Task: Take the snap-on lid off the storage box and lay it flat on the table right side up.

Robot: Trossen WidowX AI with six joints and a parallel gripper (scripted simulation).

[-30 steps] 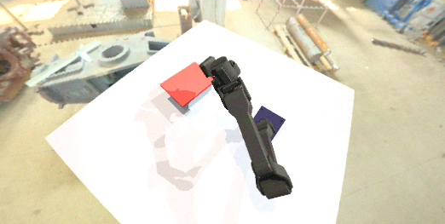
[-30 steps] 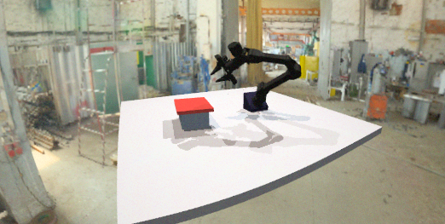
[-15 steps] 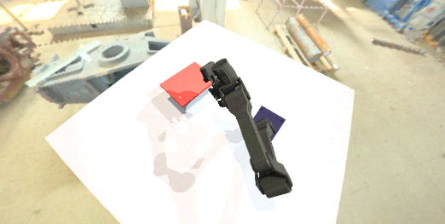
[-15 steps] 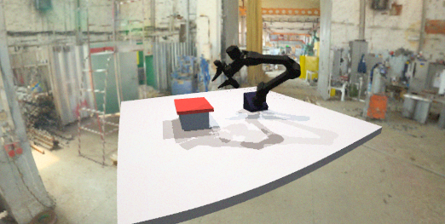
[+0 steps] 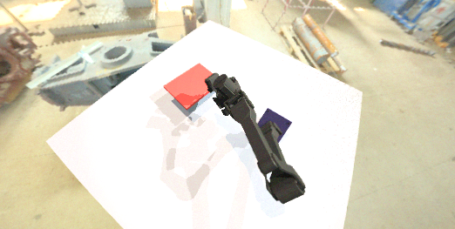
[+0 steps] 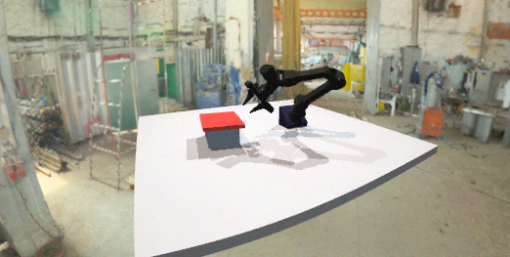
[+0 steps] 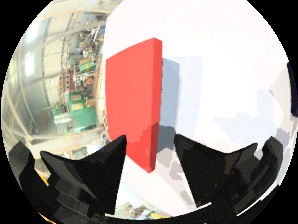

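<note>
The lid lies 13 cm ahead of my gripper tip, 4 cm below it and 1 cm to the right of it. From my gripper tip the other things lie so: storage box (13 cm ahead, 9 cm below, 1 cm to the right).
</note>
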